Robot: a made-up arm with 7 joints. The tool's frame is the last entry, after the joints.
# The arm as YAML. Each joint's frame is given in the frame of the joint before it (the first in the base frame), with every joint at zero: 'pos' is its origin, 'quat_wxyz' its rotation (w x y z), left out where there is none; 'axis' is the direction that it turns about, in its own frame. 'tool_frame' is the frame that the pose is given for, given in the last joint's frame.
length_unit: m
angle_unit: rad
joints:
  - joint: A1
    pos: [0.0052, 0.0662, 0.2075]
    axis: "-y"
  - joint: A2
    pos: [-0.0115, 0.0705, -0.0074]
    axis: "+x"
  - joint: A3
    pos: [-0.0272, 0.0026, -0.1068]
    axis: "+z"
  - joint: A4
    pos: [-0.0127, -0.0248, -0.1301]
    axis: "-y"
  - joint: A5
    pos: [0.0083, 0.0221, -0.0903]
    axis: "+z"
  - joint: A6
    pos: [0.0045, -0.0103, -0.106]
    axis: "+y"
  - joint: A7
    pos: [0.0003, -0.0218, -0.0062]
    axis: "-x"
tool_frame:
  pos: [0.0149, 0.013, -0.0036]
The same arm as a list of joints. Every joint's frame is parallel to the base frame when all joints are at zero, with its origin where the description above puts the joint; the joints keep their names.
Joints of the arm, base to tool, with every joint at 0 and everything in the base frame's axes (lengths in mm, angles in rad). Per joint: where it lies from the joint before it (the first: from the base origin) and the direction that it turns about. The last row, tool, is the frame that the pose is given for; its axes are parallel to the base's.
A1: origin 5.2 66.2 207.5 axis -y
A2: origin -11.5 70.5 -7.4 axis +x
A3: origin -27.2 2.6 -106.8 axis +z
A4: origin -12.7 -24.8 -130.1 axis -y
A5: origin 8.3 22.1 -90.3 axis +z
A6: origin 4.5 -10.3 -106.0 axis +y
A7: origin 0.3 -21.8 -6.2 axis -x
tool: origin 14.9 13.0 -3.6

